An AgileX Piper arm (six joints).
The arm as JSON. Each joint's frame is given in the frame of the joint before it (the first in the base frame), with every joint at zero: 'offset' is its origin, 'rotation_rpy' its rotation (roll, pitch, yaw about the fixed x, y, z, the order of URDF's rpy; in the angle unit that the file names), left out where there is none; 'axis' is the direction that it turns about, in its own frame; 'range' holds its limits. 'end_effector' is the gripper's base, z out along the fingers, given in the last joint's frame.
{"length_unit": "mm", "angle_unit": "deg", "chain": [
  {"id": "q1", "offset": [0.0, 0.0, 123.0], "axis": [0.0, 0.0, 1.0], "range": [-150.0, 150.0]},
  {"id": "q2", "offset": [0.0, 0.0, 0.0], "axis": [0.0, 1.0, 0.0], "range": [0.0, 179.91]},
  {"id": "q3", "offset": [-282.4, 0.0, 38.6], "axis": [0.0, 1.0, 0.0], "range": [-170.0, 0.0]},
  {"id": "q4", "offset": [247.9, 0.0, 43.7], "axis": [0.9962, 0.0, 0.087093], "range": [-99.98, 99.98]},
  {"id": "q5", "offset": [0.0, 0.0, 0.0], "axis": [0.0, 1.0, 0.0], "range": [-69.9, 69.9]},
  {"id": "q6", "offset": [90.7, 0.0, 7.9], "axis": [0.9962, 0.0, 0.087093], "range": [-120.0, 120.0]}
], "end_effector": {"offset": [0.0, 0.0, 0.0], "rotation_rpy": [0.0, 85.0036, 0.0]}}
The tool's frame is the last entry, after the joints.
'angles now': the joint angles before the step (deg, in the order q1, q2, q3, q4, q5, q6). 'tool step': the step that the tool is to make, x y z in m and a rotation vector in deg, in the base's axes. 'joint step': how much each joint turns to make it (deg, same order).
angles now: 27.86, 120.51, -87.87, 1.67, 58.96, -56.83
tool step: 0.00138, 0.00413, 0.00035, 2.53, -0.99, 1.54
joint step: 0.00, 0.00, 0.00, 2.29, -1.95, -2.69
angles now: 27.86, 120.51, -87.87, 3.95, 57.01, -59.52
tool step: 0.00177, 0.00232, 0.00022, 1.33, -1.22, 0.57
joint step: 0.02, 0.02, 0.01, 0.88, -1.66, -1.08
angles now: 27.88, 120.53, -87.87, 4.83, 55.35, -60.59
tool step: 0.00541, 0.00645, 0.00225, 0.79, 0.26, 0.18
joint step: 0.25, 1.32, -2.85, 0.88, 1.41, -0.21
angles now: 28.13, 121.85, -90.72, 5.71, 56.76, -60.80
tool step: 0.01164, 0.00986, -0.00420, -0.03, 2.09, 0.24
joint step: 0.22, 3.93, -6.10, 0.86, 4.05, 0.01
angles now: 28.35, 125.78, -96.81, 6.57, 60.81, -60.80
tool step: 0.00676, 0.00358, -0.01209, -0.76, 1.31, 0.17
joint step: 0.00, 3.00, -2.67, -0.11, 1.20, 0.00
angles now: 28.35, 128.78, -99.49, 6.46, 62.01, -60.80
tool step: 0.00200, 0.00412, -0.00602, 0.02, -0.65, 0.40
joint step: 0.40, 1.07, -0.56, -0.27, -1.10, 0.00
